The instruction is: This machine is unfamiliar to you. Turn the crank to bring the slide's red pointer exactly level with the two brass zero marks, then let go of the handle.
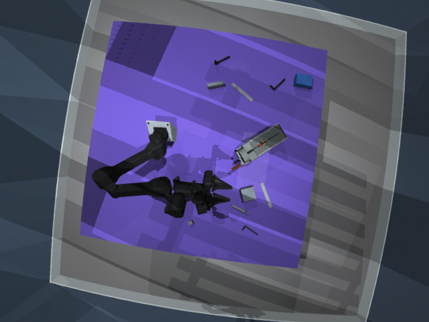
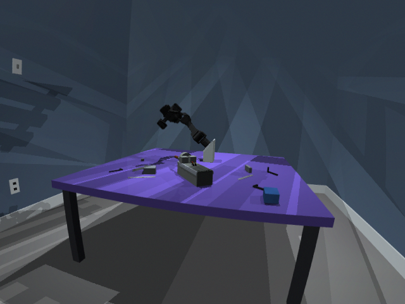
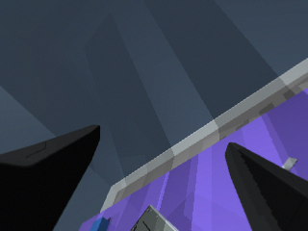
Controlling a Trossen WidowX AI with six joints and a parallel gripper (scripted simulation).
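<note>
The brown crank handle lies 25 cm below my gripper tip, 10 cm to the left of it and 4 cm ahead of it. Also, from my gripper tip: dark L-shaped key (33 cm below, 25 cm to the right, 14 cm ahead); red pointer (25 cm below, 21 cm to the left, 15 cm ahead); grey block (32 cm below, 13 cm ahead, 5 cm to the right).
</note>
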